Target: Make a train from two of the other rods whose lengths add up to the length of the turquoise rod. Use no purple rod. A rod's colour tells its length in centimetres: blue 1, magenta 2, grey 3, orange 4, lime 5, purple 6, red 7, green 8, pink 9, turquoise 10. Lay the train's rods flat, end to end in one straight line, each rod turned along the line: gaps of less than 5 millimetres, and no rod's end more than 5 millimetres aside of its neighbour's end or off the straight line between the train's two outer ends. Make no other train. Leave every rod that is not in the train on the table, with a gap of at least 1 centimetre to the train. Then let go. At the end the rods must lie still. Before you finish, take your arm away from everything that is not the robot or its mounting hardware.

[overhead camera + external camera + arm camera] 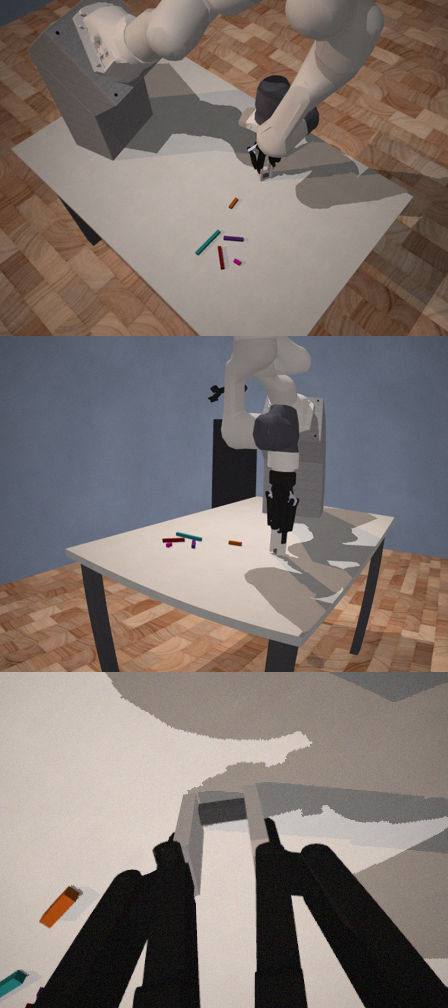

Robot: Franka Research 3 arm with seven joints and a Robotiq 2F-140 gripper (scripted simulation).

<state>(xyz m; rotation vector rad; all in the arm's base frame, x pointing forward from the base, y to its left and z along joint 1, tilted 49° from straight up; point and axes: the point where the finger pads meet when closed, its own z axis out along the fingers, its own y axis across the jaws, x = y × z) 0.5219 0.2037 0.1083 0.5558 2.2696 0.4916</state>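
The orange rod is 10 mm ahead of my hand, 150 mm to the right of it and 30 mm below it. Also, from my hand: turquoise rod 60 mm ahead, 300 mm to the right, 30 mm below; then purple rod 110 mm ahead, 230 mm to the right, 30 mm below; then grey rod 30 mm below.
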